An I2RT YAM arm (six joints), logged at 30 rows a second.
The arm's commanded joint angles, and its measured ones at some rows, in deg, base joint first. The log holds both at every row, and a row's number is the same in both.
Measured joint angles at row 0:
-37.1, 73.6, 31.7, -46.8, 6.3, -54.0
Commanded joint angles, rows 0 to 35:
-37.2, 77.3, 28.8, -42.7, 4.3, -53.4
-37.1, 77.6, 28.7, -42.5, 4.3, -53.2
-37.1, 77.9, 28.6, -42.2, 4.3, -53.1
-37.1, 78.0, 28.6, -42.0, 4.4, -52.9
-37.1, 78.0, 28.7, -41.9, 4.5, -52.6
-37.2, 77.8, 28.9, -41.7, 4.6, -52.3
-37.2, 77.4, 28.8, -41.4, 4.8, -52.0
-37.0, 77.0, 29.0, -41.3, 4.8, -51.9
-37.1, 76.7, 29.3, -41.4, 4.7, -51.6
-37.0, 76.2, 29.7, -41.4, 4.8, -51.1
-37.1, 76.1, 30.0, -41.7, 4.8, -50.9
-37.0, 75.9, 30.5, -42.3, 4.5, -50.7
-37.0, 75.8, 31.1, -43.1, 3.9, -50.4
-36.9, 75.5, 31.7, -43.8, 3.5, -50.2
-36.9, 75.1, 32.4, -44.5, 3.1, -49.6
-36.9, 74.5, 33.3, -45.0, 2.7, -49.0
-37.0, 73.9, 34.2, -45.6, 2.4, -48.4
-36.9, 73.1, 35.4, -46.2, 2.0, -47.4
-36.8, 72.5, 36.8, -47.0, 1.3, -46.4
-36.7, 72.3, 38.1, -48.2, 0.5, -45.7
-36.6, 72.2, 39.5, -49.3, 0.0, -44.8
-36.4, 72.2, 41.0, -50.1, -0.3, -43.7
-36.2, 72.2, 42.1, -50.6, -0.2, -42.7
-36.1, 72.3, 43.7, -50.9, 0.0, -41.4
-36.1, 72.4, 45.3, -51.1, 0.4, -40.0
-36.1, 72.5, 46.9, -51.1, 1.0, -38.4
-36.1, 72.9, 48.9, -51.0, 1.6, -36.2
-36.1, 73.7, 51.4, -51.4, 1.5, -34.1
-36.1, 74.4, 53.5, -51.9, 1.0, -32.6
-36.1, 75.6, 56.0, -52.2, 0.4, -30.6
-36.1, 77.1, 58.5, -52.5, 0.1, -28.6
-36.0, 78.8, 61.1, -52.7, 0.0, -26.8
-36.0, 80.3, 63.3, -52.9, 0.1, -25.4
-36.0, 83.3, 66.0, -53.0, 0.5, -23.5
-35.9, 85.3, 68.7, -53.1, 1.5, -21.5
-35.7, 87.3, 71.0, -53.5, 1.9, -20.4
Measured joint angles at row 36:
-36.0, 82.4, 64.6, -50.5, 1.2, -28.9
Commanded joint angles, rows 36 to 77:
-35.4, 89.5, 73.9, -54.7, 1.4, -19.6
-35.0, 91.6, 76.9, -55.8, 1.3, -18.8
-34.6, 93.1, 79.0, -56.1, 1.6, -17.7
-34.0, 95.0, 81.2, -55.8, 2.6, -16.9
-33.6, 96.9, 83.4, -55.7, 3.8, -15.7
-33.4, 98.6, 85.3, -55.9, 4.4, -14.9
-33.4, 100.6, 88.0, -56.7, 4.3, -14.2
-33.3, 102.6, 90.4, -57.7, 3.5, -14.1
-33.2, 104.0, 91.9, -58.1, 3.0, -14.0
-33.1, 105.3, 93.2, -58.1, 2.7, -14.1
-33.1, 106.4, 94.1, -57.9, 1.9, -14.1
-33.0, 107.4, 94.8, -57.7, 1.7, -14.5
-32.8, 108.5, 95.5, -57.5, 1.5, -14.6
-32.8, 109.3, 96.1, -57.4, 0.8, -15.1
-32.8, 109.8, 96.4, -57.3, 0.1, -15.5
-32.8, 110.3, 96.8, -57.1, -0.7, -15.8
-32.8, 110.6, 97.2, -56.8, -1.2, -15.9
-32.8, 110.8, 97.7, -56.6, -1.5, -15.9
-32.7, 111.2, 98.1, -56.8, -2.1, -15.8
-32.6, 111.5, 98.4, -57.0, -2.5, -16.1
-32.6, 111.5, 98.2, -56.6, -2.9, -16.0
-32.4, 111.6, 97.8, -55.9, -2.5, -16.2
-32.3, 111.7, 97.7, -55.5, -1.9, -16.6
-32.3, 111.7, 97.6, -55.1, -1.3, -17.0
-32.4, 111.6, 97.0, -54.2, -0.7, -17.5
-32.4, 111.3, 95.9, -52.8, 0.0, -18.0
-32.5, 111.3, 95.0, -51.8, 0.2, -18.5
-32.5, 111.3, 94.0, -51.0, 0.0, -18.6
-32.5, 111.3, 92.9, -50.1, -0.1, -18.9
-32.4, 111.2, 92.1, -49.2, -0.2, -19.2
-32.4, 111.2, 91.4, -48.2, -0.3, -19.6
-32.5, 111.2, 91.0, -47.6, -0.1, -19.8
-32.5, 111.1, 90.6, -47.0, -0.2, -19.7
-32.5, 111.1, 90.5, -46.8, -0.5, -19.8
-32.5, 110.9, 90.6, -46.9, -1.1, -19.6
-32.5, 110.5, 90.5, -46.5, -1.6, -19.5
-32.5, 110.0, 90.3, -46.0, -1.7, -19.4
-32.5, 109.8, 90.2, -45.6, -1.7, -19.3
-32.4, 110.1, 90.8, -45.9, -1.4, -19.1
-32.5, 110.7, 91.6, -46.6, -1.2, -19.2
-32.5, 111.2, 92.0, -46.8, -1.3, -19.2
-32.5, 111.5, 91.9, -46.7, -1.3, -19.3
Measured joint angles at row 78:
-32.6, 110.8, 91.3, -47.2, -0.7, -19.1
